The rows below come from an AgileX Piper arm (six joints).
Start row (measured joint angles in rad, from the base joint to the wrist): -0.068 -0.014 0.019 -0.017 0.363 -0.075
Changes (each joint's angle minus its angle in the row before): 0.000 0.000 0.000 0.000 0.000 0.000; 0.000 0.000 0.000 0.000 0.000 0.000; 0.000 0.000 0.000 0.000 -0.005 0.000; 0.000 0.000 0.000 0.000 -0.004 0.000; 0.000 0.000 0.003 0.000 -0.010 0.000; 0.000 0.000 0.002 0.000 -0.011 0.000; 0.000 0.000 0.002 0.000 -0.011 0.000; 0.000 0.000 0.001 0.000 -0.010 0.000; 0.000 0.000 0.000 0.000 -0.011 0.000; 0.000 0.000 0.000 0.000 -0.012 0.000; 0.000 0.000 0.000 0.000 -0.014 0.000; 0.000 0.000 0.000 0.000 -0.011 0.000; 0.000 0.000 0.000 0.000 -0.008 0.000; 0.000 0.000 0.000 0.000 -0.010 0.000; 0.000 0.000 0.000 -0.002 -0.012 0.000; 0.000 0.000 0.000 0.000 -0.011 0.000
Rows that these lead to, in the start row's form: -0.068 -0.014 0.019 -0.017 0.363 -0.075; -0.068 -0.014 0.019 -0.017 0.363 -0.075; -0.068 -0.014 0.019 -0.017 0.358 -0.075; -0.068 -0.014 0.019 -0.017 0.354 -0.075; -0.068 -0.014 0.022 -0.017 0.344 -0.075; -0.068 -0.014 0.024 -0.017 0.333 -0.075; -0.068 -0.014 0.026 -0.017 0.322 -0.075; -0.068 -0.014 0.027 -0.017 0.312 -0.075; -0.068 -0.014 0.027 -0.017 0.301 -0.075; -0.068 -0.014 0.027 -0.017 0.289 -0.075; -0.068 -0.014 0.027 -0.017 0.275 -0.075; -0.068 -0.014 0.027 -0.017 0.264 -0.075; -0.068 -0.014 0.027 -0.017 0.256 -0.075; -0.068 -0.014 0.027 -0.017 0.246 -0.075; -0.068 -0.014 0.027 -0.019 0.234 -0.075; -0.068 -0.014 0.027 -0.019 0.223 -0.075
